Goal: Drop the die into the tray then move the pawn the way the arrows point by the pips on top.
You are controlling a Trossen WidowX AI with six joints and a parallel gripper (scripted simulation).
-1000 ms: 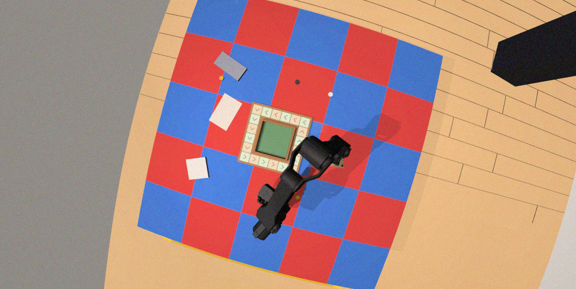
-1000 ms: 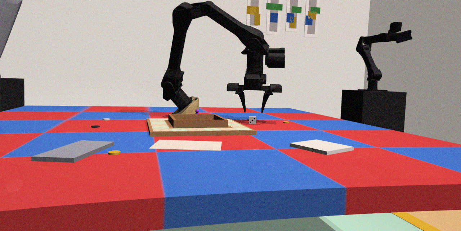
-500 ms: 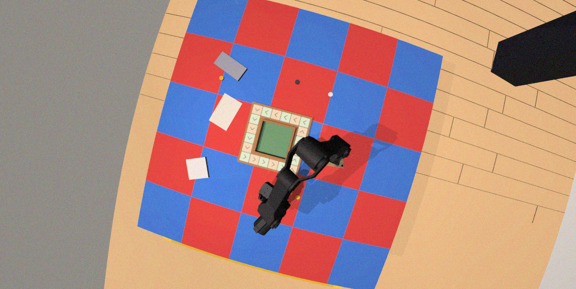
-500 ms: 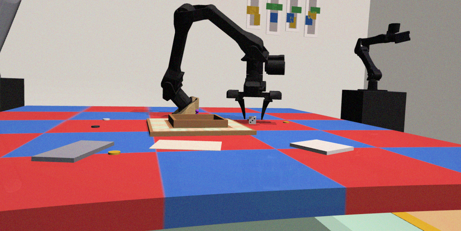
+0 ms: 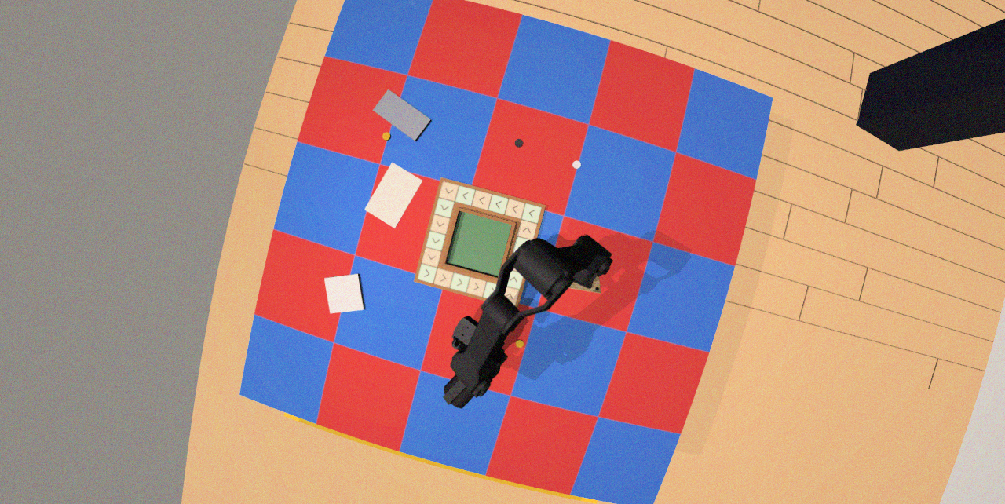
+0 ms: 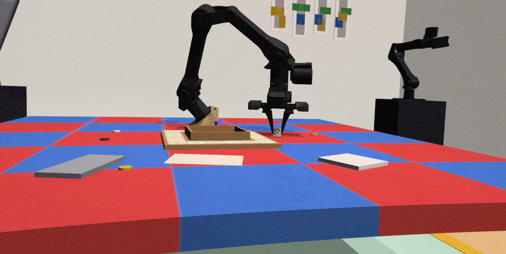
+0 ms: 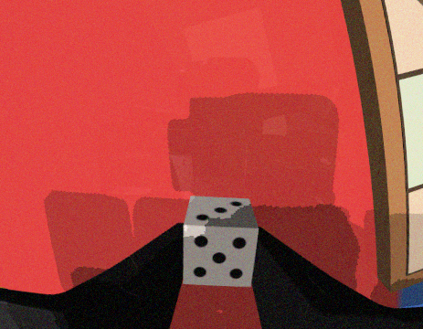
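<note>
My gripper tip is now 190 mm to the left of the purple pawn and 20 mm below it. Also, from my gripper tip: white slab 410 mm ahead, 80 mm to the left, 10 mm below; green tray 200 mm to the right, 120 mm ahead; grey die right at my gripper tip.
</note>
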